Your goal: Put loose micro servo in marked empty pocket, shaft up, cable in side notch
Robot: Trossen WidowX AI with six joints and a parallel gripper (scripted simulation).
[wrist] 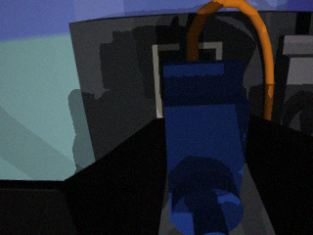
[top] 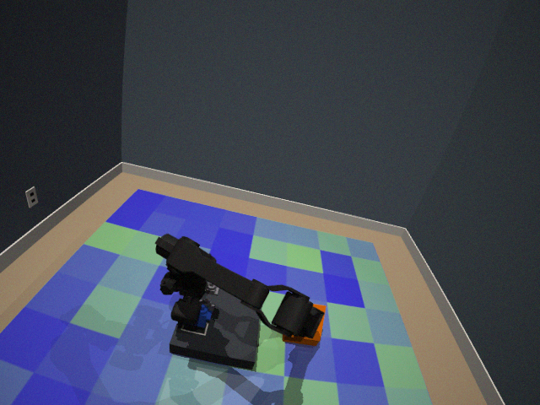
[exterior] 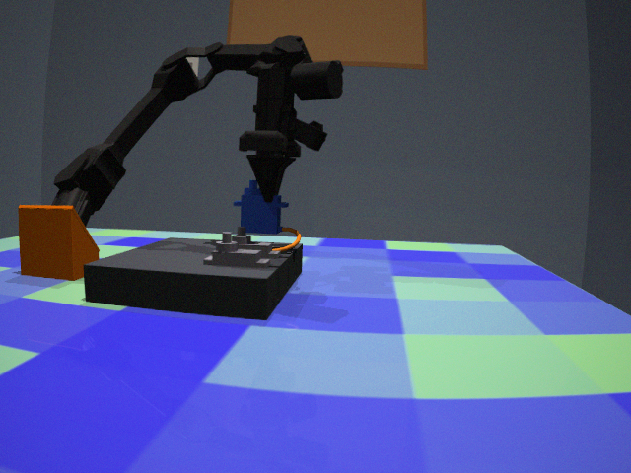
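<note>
The dark deck is 120 mm behind my gripper tip, 70 mm to the right of it and 100 mm below it.
</note>
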